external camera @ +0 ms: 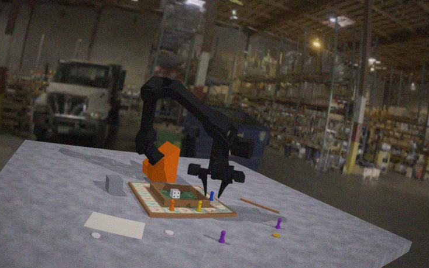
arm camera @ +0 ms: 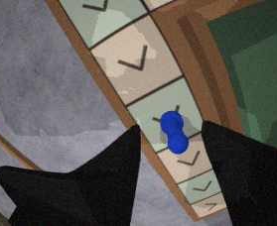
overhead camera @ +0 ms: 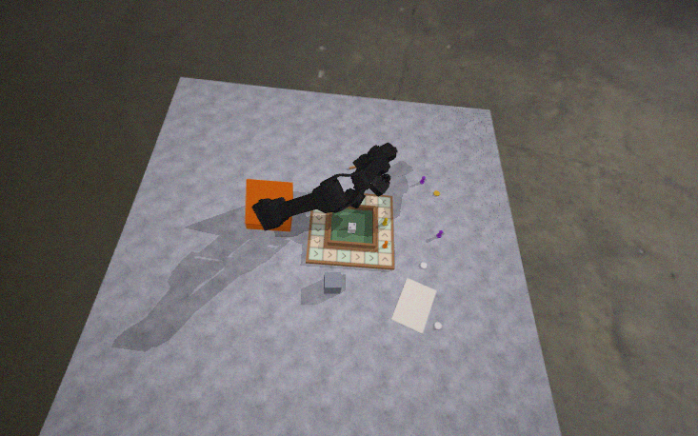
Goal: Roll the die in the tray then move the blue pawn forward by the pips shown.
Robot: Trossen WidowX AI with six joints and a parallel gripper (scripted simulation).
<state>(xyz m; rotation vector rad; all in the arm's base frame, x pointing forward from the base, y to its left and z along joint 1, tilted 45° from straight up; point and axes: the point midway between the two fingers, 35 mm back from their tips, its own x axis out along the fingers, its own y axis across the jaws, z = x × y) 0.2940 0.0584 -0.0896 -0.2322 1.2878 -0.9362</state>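
Now: the green tray 2 cm behind my gripper tip, 11 cm to the right of it and 2 cm below it. From my gripper tip the other things lie so: yellow pawn (9 cm ahead, 9 cm to the right); then white die (3 cm behind, 13 cm to the right); then blue pawn (right at my gripper tip).
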